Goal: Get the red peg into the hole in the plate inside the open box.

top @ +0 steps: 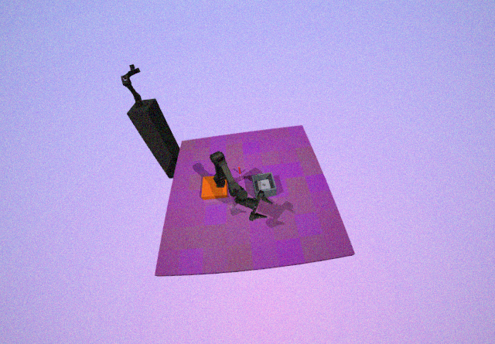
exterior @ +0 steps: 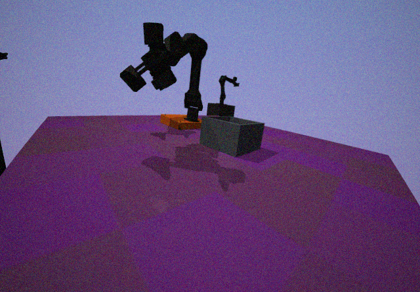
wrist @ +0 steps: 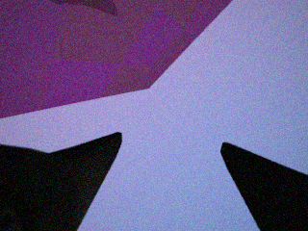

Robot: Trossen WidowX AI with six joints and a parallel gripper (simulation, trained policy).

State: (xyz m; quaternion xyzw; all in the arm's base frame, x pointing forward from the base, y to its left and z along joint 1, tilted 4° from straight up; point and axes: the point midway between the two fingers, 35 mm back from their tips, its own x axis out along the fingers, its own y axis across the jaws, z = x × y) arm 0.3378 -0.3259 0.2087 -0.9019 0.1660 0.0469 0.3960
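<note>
The red peg lies 24 cm behind my gripper tip, 46 cm to the left of it and 18 cm below it. The rest, counted from my gripper tip: grey box 4 cm behind, 30 cm to the left, 19 cm below.
</note>
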